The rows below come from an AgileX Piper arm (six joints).
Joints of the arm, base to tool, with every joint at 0 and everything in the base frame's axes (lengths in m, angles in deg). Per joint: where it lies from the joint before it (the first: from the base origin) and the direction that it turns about. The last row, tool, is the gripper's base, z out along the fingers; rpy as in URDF.
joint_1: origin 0 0 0.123 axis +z
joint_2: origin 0 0 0 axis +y
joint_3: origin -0.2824 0 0.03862 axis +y
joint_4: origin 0.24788 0 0.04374 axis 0.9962 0 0.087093
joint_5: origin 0 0 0 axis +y
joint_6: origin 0.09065 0 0.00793 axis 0.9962 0 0.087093
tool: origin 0 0 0 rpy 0 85.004 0
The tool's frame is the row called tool.
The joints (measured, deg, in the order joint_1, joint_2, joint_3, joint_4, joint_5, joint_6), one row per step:
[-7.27, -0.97, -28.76, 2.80, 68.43, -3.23]
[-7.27, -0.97, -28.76, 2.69, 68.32, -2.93]
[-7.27, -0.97, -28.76, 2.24, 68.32, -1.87]
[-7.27, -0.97, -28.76, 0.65, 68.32, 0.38]
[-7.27, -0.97, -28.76, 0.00, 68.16, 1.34]
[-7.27, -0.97, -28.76, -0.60, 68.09, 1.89]
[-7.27, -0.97, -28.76, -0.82, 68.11, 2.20]
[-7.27, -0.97, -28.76, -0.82, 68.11, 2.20]
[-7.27, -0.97, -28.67, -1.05, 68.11, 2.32]
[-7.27, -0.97, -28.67, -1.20, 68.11, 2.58]
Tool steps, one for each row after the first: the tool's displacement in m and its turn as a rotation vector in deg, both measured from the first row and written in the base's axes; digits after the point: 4 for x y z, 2 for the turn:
[0.0001, -0.0002, 0.0001, 0.15, -0.12, -0.23]
[0.0000, -0.0008, 0.0001, 0.66, -0.14, -1.08]
[-0.0003, -0.0032, 0.0001, 1.23, -0.17, -3.23]
[-0.0002, -0.0041, 0.0003, 1.48, -0.36, -4.13]
[-0.0003, -0.0050, 0.0004, 1.43, -0.43, -4.77]
[-0.0003, -0.0053, 0.0003, 1.51, -0.43, -5.07]
[-0.0003, -0.0053, 0.0003, 1.51, -0.43, -5.07]
[-0.0002, -0.0057, -0.0001, 1.43, -0.33, -5.26]
[-0.0002, -0.0059, -0.0001, 1.52, -0.35, -5.49]

